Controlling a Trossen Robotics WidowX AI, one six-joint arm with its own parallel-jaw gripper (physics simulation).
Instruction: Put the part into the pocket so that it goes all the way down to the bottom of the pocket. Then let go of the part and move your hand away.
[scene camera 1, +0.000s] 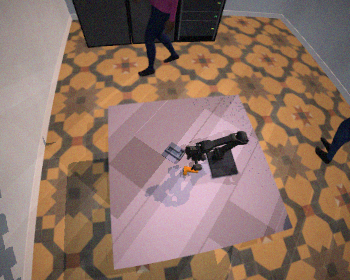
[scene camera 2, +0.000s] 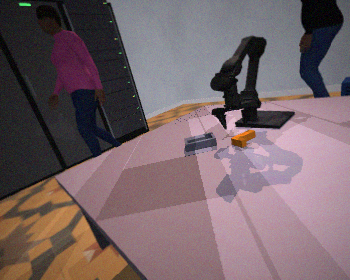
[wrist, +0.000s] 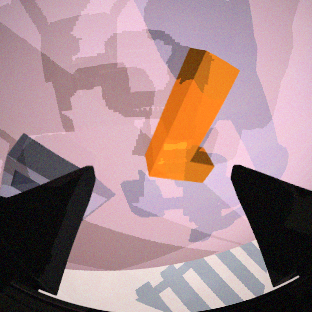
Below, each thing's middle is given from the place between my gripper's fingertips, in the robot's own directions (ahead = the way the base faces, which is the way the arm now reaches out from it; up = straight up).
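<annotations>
I can see the orange L-shaped block (wrist: 204, 80), which is 30 mm to the left of my hand and 50 mm below it. The grey pocket block (wrist: 35, 164) is here too; counting from my hand again, it sits 160 mm to the right of it, 50 mm ahead of it and 40 mm below it.
</annotations>
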